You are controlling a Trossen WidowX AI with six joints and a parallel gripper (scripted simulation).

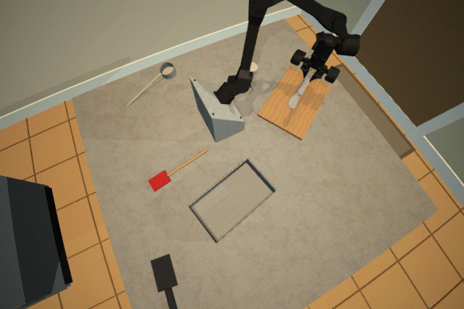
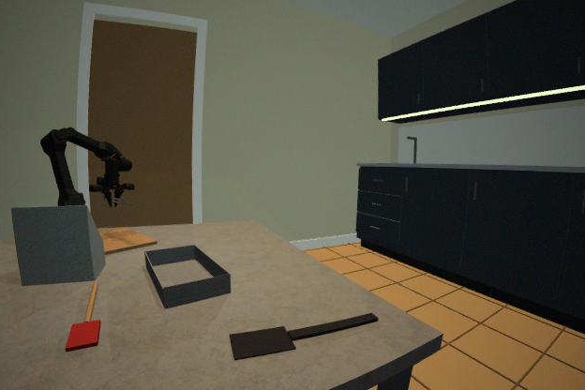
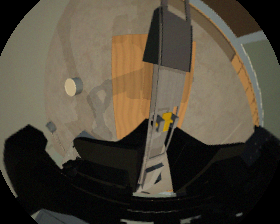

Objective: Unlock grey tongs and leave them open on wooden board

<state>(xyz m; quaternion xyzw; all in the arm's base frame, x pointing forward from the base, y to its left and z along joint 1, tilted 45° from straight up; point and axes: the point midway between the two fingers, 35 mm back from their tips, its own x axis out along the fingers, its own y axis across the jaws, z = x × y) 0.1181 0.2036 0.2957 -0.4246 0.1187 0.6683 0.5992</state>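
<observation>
The wooden board lies 150 mm below my gripper tip. The rest, counted from my gripper tip: cream cup (270 mm behind, 140 mm below, 90 mm to the right); then red spatula (680 mm to the right, 150 mm below, 10 mm ahead); then roasting tin (530 mm to the right, 240 mm ahead, 130 mm below).
</observation>
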